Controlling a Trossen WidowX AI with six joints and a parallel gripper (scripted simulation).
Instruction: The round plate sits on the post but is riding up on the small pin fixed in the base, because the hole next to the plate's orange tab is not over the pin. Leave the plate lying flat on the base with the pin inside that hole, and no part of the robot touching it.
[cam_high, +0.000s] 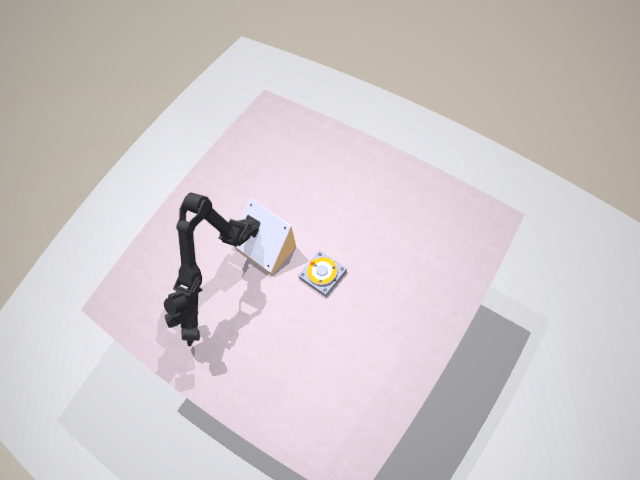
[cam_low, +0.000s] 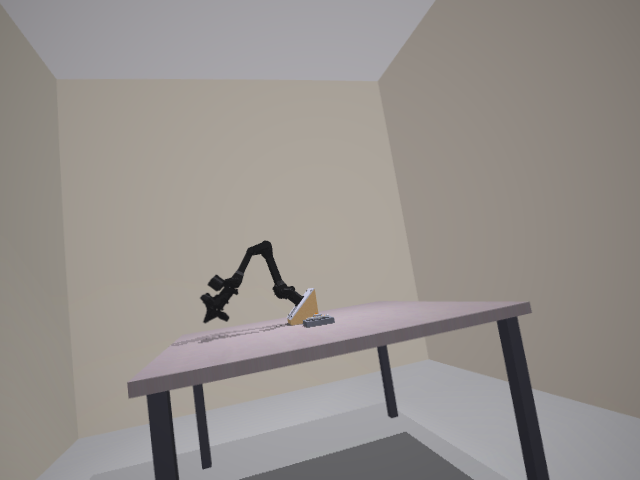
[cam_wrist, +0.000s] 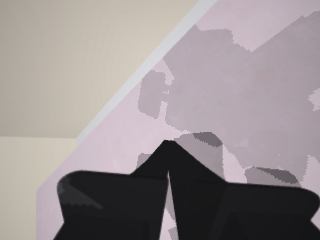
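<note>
Right now the round plate is 510 mm to the left of my gripper tip, 180 mm ahead of it and 40 mm below it. The rest, counted from my gripper tip: grey square base: 510 mm to the left, 200 mm ahead, 50 mm below.
</note>
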